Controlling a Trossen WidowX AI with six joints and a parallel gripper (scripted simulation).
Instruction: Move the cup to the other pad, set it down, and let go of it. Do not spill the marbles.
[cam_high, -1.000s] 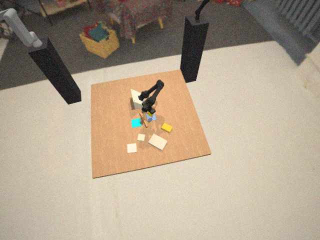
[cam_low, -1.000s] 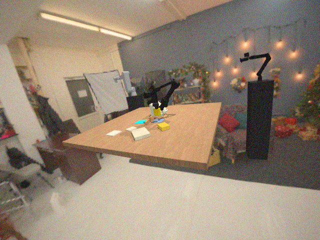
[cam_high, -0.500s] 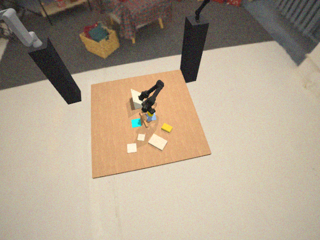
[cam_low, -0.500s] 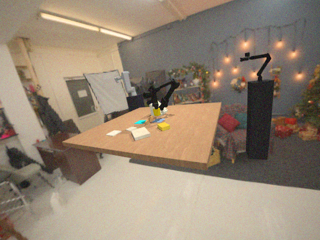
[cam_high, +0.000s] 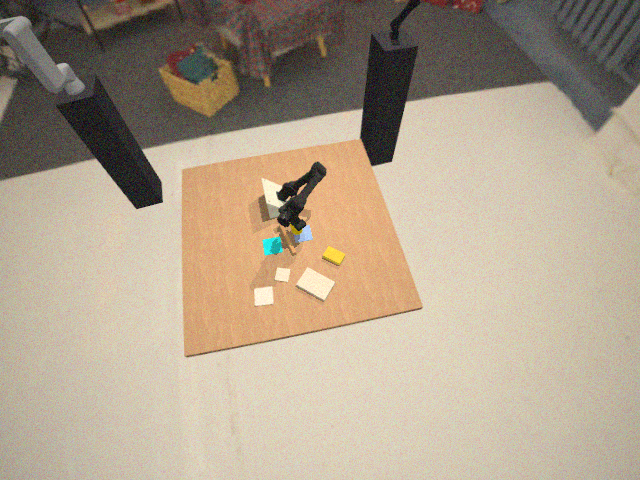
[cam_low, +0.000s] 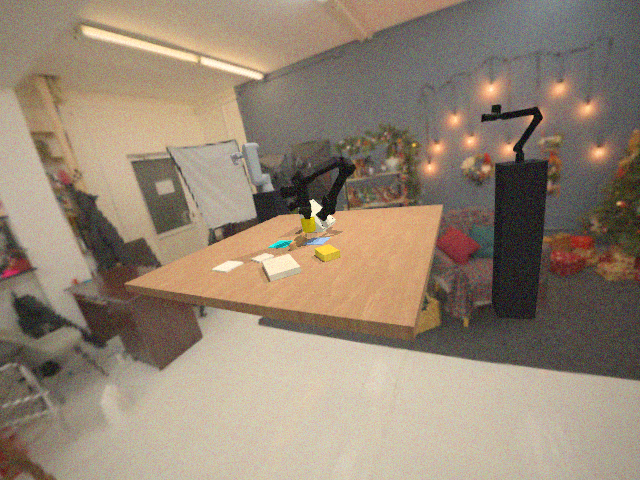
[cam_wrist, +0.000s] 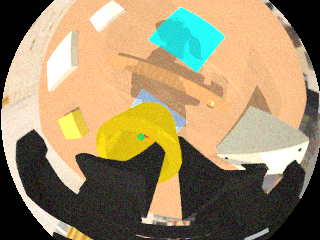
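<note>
The orange stick is 4 cm ahead of my gripper tip, 5 cm to the right of it and 8 cm below it. The rest, counted from my gripper tip: yellow block (23 cm ahead, 18 cm to the left, 7 cm below); yellow cup (2 cm ahead, 1 cm to the left); light blue pad (2 cm ahead, 4 cm to the left, 10 cm below).
</note>
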